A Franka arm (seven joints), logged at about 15 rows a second.
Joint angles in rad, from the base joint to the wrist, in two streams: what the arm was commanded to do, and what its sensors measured. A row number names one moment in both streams.
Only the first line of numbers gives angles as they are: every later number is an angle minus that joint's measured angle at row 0.
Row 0, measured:
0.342 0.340 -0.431 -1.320 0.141 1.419 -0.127
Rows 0 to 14, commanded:
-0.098 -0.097 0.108 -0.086 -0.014 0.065 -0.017
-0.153 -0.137 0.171 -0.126 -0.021 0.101 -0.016
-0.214 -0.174 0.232 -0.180 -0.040 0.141 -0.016
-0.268 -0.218 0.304 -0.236 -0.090 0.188 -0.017
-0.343 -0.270 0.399 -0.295 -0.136 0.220 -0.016
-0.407 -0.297 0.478 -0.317 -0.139 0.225 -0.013
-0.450 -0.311 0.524 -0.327 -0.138 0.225 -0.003
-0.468 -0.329 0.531 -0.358 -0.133 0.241 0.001
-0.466 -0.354 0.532 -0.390 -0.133 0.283 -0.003
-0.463 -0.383 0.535 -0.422 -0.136 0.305 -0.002
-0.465 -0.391 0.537 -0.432 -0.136 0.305 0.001
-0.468 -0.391 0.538 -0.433 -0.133 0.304 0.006
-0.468 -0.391 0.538 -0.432 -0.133 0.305 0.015
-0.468 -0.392 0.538 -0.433 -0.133 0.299 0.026
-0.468 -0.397 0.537 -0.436 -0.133 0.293 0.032
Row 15, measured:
-0.444 -0.368 0.515 -0.403 -0.122 0.281 0.008
